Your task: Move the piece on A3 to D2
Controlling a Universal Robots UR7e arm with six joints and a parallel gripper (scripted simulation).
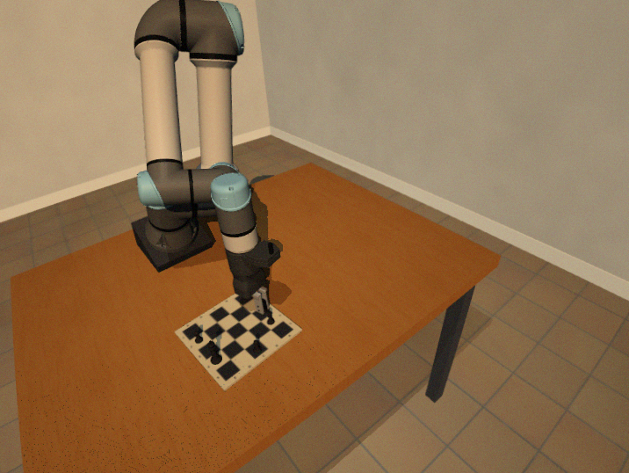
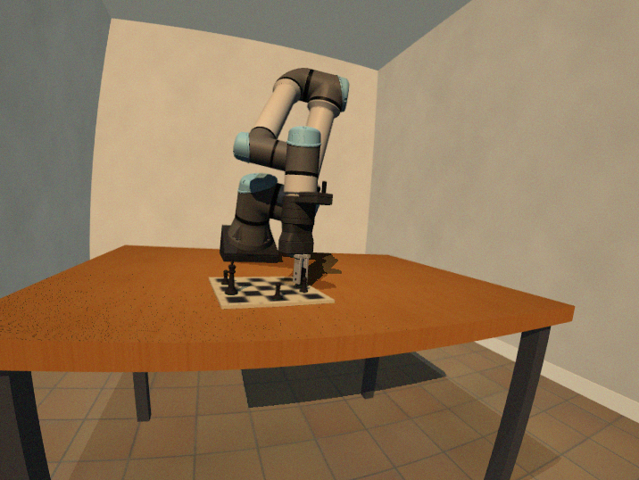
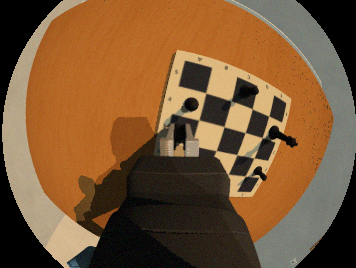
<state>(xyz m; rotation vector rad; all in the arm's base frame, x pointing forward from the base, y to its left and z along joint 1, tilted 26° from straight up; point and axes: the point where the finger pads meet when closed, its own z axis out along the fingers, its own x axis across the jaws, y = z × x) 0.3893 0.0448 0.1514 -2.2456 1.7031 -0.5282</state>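
Now: the chessboard 80 mm to the right of my hand and 30 mm below it. Also, from my hand: tall chess piece 40 mm ahead, 160 mm to the right.
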